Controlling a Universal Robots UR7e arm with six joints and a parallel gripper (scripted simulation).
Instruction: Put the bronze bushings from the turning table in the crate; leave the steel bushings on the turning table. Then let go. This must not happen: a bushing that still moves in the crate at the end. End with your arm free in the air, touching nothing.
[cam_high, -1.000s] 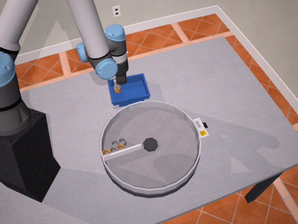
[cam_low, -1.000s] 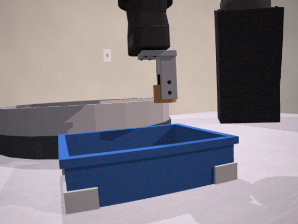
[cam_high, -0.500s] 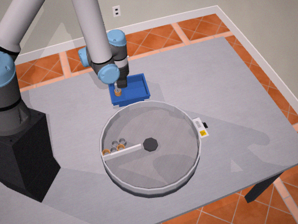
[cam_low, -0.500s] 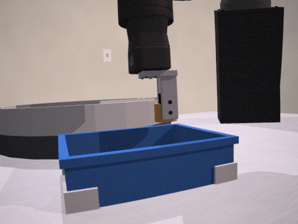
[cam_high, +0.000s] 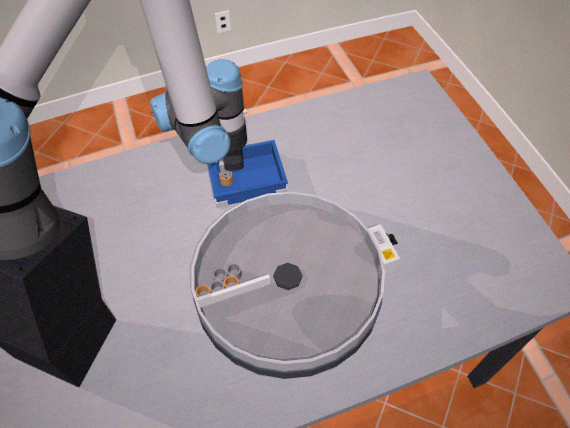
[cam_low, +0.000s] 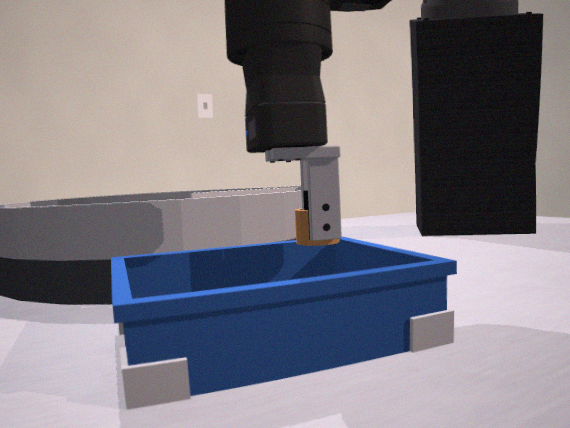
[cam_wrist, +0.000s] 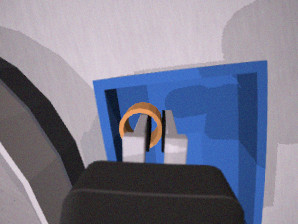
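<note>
My gripper is now 60 mm short of the blue crate, 50 mm above it and 10 mm to the right of it. Round my hand: turning table: 320 mm to the right, 20 mm below, 10 mm ahead.
</note>
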